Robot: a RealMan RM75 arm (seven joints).
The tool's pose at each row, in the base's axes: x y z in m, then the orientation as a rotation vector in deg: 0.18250 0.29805 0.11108 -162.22 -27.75 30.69; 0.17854 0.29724 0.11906 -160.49 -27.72 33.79; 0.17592 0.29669 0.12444 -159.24 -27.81 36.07; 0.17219 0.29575 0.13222 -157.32 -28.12 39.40; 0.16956 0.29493 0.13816 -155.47 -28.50 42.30; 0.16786 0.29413 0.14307 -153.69 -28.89 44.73; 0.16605 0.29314 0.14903 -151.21 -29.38 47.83; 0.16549 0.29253 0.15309 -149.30 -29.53 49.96; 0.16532 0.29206 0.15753 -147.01 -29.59 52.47; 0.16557 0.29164 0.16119 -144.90 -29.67 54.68; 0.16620 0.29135 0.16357 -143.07 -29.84 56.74; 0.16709 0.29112 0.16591 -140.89 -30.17 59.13; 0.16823 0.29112 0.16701 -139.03 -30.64 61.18; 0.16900 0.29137 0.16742 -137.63 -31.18 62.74
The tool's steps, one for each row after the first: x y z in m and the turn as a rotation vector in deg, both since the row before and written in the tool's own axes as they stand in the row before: -0.00628 -0.00252 -0.00585 1.45 -2.09 -0.13; -0.00433 -0.00179 -0.00376 0.98 -1.57 -0.15; -0.00641 -0.00254 -0.00527 1.40 -2.35 -0.34; -0.00490 -0.00192 -0.00390 1.30 -2.09 -0.41; -0.00382 -0.00146 -0.00331 1.23 -1.80 -0.45; -0.00455 -0.00181 -0.00398 1.70 -2.34 -0.63; -0.00265 -0.00124 -0.00293 1.38 -1.62 -0.39; -0.00256 -0.00153 -0.00333 1.66 -1.93 -0.39; -0.00193 -0.00124 -0.00290 1.50 -1.74 -0.38; -0.00098 -0.00075 -0.00215 1.21 -1.65 -0.34; -0.00081 -0.00079 -0.00225 1.36 -1.97 -0.48; 0.00011 -0.00036 -0.00154 1.04 -1.75 -0.50; 0.00037 -0.00029 -0.00078 0.68 -1.38 -0.47
